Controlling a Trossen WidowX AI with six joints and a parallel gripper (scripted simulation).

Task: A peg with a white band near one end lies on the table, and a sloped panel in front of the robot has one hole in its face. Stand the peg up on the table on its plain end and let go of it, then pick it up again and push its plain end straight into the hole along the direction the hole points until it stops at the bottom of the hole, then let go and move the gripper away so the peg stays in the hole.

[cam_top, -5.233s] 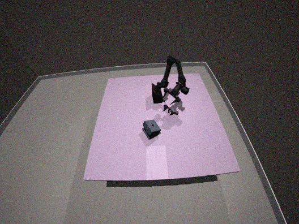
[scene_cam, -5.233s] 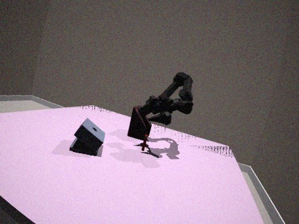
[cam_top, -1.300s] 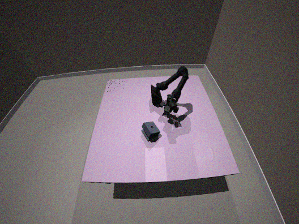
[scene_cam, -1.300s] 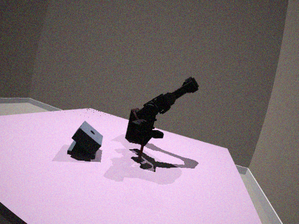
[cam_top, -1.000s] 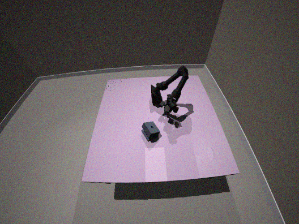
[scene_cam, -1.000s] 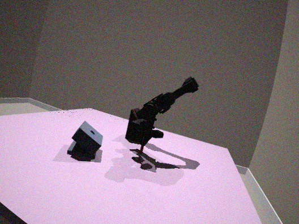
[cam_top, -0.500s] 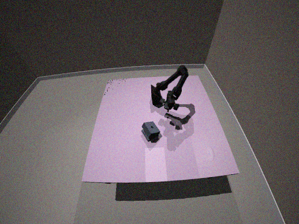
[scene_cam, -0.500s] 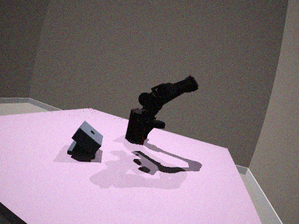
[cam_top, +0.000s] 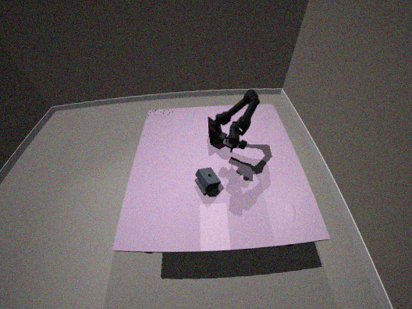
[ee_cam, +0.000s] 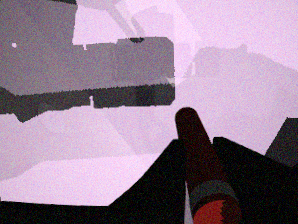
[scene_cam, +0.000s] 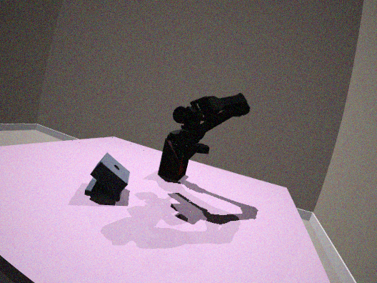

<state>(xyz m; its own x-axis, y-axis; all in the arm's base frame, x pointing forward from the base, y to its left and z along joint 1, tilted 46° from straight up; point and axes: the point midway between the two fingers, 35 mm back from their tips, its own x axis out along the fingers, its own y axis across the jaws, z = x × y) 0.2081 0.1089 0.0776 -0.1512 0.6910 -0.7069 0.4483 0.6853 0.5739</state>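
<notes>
The sloped panel is 21 cm ahead of my gripper tip, 16 cm to the right of it and 5 cm below it. Round my gripper tip: red peg: 2 cm above.
</notes>
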